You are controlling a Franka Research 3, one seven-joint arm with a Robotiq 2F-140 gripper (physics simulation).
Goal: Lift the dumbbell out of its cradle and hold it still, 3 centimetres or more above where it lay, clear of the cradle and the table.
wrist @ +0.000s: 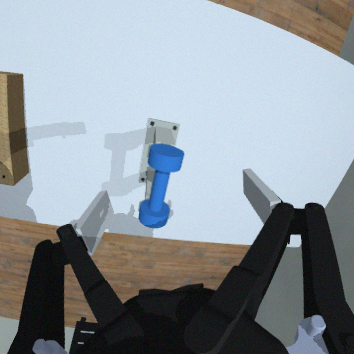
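Note:
A blue dumbbell [159, 189] rests in its cradle near the middle of the wrist view, with its larger-looking end toward the top and the other end toward the bottom. The grey cradle [165, 131] has a flat plate with dark screw holes; the dumbbell hides much of it. My gripper [174, 191] is wide open, with one finger to the left of the dumbbell and one to the right, both apart from it. The dumbbell's lower part shows in the space between the fingertips, and nothing is held. How far the fingertips are above it is hard to tell.
A wooden block [16, 127] with a dark hole stands on the pale table top [100, 55] at the left edge of the view. Wooden floor [165, 260] shows beyond the table's edges at the bottom and upper right. Shadows fall left of the cradle.

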